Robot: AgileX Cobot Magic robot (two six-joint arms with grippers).
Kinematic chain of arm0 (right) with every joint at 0, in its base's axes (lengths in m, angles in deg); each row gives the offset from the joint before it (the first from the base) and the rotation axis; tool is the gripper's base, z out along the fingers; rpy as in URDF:
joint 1: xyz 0 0 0.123 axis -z
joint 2: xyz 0 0 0 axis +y
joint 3: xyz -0.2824 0 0.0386 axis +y
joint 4: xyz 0.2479 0 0.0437 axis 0.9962 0 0.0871
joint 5: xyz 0 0 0 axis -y
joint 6: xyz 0.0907 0 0.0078 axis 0.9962 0 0.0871
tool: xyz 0 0 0 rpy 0 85 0
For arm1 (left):
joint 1: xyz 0 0 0.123 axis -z
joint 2: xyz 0 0 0 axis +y
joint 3: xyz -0.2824 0 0.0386 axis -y
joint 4: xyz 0.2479 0 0.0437 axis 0.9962 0 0.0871
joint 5: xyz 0 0 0 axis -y
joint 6: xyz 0.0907 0 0.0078 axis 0.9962 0 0.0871
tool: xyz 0 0 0 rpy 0 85 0
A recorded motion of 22 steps. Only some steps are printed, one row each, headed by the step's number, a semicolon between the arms.
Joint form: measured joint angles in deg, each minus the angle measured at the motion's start. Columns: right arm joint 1, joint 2, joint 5, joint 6, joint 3, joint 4; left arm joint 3, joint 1, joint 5, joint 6, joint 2, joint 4.
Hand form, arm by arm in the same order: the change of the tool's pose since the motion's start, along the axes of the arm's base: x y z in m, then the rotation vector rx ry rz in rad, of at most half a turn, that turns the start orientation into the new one. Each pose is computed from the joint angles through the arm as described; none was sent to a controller.
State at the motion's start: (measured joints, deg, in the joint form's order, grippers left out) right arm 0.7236 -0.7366 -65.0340 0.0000 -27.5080 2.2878; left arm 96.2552 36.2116 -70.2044 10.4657 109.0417 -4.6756
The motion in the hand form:
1: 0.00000 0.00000 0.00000 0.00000 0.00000 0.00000; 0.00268 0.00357 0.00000 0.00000 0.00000 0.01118
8: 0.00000 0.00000 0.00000 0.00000 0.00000 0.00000; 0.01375 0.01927 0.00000 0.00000 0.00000 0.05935
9: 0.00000 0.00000 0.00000 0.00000 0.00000 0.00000; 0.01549 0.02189 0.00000 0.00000 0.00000 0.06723
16: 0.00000 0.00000 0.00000 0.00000 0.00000 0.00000; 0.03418 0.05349 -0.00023 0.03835 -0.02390 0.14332
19: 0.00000 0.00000 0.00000 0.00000 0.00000 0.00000; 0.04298 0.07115 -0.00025 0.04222 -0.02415 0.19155
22: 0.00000 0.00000 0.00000 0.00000 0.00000 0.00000; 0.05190 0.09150 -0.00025 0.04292 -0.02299 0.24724
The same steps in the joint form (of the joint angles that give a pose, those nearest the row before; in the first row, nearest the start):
1: 0.00 0.00 0.00 0.00 0.00 0.00; 0.00 -0.64 0.00 0.00 0.00 0.00
8: 0.00 0.00 0.00 0.00 0.00 0.00; 0.00 -3.40 0.00 0.00 0.00 0.00
9: 0.00 0.00 0.00 0.00 0.00 0.00; 0.00 -3.85 0.00 0.00 0.00 0.00
16: 0.00 0.00 0.00 0.00 0.00 0.00; 0.00 -8.57 0.00 0.00 0.00 2.61
19: 0.00 0.00 0.00 0.00 0.00 0.00; 0.00 -11.36 -0.04 0.00 0.00 2.81
22: 0.00 0.00 0.00 0.00 0.00 0.00; 0.00 -14.55 -0.04 0.00 0.00 2.81

